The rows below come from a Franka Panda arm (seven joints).
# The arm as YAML. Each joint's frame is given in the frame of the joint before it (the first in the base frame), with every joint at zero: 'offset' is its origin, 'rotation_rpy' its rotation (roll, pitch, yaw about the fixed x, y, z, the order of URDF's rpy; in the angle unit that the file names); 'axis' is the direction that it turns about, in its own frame. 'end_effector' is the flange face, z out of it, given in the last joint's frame.
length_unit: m
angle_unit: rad
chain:
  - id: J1
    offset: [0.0, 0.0, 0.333]
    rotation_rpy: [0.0, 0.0, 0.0]
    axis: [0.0, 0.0, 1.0]
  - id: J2
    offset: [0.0, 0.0, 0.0]
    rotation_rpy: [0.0, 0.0, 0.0]
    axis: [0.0, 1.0, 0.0]
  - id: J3
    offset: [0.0, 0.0, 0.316]
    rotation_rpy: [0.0, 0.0, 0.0]
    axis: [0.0, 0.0, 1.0]
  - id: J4
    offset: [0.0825, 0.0, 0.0]
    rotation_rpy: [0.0, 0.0, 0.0]
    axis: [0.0, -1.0, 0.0]
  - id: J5
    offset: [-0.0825, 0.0, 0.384]
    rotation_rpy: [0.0, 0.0, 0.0]
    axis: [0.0, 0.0, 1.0]
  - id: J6
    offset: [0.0, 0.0, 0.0]
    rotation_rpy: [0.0, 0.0, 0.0]
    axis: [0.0, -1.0, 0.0]
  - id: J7
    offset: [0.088, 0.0, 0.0]
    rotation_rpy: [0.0, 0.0, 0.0]
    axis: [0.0, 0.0, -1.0]
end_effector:
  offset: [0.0, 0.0, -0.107]
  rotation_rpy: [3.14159, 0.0, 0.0]
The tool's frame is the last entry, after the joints.
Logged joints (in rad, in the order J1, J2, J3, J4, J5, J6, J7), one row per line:
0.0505 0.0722 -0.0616 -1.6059 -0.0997 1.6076 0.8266
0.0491 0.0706 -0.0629 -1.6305 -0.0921 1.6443 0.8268
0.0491 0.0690 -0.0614 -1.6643 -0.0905 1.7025 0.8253
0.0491 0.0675 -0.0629 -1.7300 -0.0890 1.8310 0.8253
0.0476 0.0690 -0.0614 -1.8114 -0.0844 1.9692 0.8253
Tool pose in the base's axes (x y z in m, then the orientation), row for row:
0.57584 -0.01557 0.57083 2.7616 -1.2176 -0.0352
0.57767 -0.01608 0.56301 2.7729 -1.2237 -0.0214
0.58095 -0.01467 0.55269 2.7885 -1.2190 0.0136
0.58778 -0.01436 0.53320 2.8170 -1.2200 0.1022
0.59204 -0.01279 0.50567 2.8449 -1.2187 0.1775
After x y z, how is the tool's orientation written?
As a rotation vector, in radians.
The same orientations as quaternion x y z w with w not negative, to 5 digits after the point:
0.91321 -0.40264 -0.01164 0.06160
0.91345 -0.40311 -0.00705 0.05528
0.91516 -0.40006 0.00446 0.04911
0.91657 -0.39695 0.03325 0.03502
0.91750 -0.39304 0.05725 0.02078

